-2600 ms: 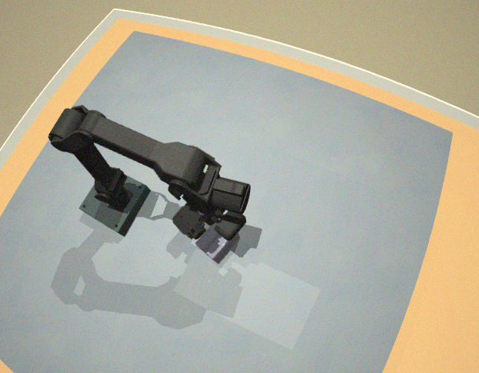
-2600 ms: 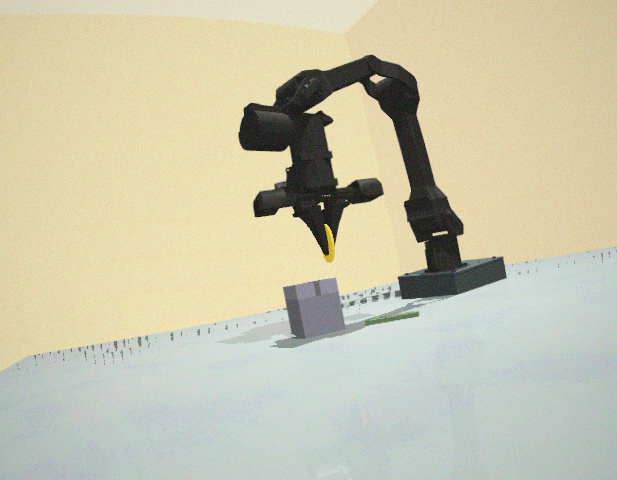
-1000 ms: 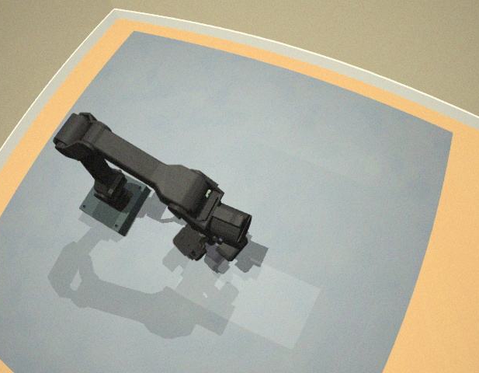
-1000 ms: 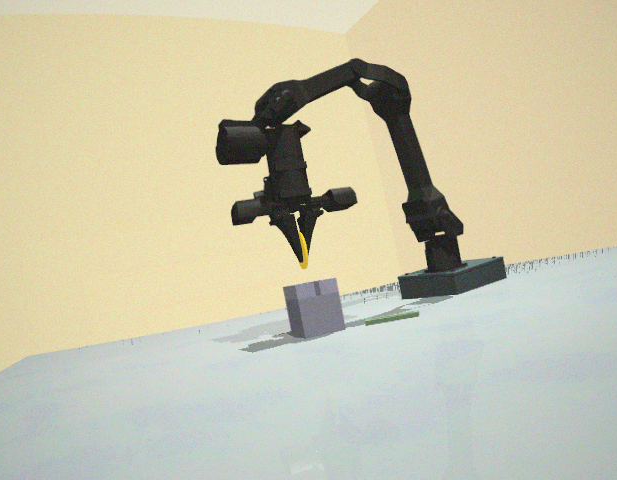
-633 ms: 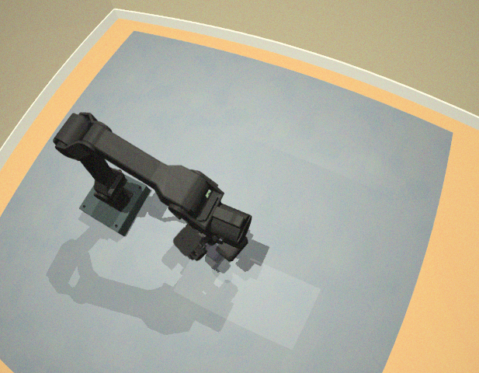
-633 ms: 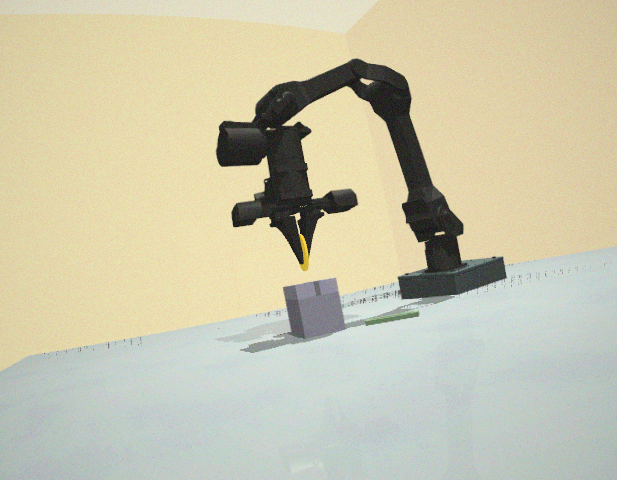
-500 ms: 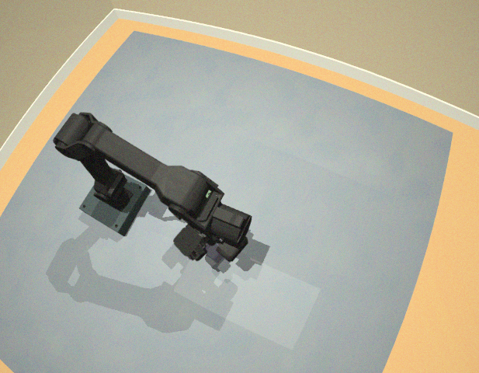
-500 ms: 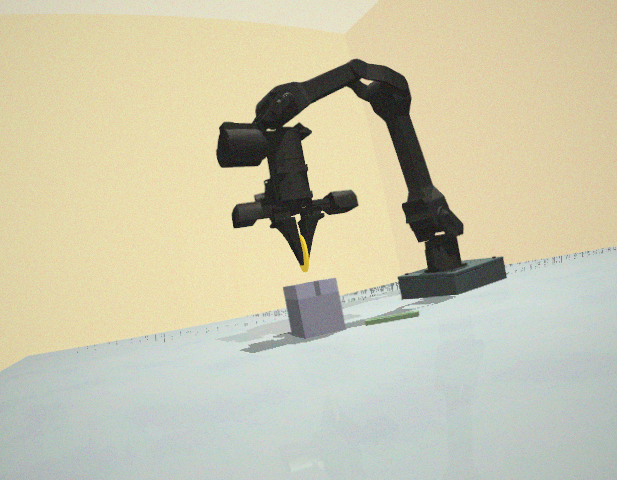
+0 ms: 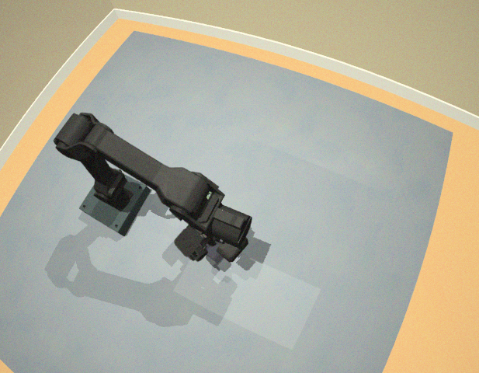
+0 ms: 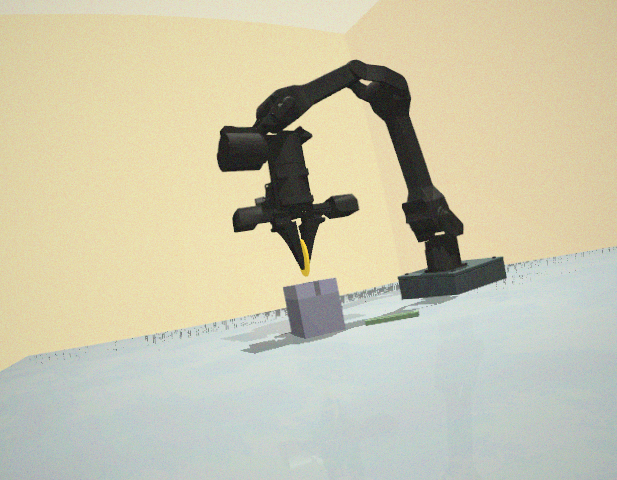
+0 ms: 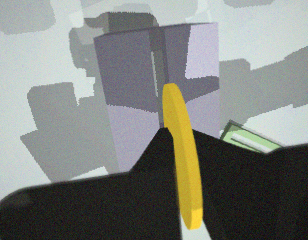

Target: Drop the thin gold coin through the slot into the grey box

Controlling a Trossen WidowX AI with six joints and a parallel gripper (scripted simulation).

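Right now the gold coin is 2 cm above my gripper tip.
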